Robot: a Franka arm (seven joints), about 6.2 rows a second.
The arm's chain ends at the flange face. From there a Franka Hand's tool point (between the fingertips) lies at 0.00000 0.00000 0.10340 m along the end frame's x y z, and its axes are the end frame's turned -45 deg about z.
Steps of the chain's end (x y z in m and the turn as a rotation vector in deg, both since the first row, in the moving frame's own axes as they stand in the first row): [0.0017, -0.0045, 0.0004, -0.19, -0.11, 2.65]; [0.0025, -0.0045, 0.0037, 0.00, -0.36, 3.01]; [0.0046, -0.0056, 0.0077, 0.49, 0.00, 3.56]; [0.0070, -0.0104, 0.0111, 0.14, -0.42, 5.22]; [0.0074, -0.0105, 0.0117, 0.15, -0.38, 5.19]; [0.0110, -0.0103, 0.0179, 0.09, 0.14, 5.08]
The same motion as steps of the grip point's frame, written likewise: [0.0040, -0.0019, 0.0004, -0.06, -0.21, 2.65]; [0.0045, -0.0019, 0.0037, 0.25, -0.25, 3.01]; [0.0079, -0.0013, 0.0077, 0.35, 0.35, 3.56]; [0.0120, -0.0031, 0.0111, 0.40, -0.20, 5.22]; [0.0124, -0.0029, 0.0117, 0.37, -0.16, 5.19]; [0.0154, 0.0006, 0.0179, -0.04, 0.16, 5.08]
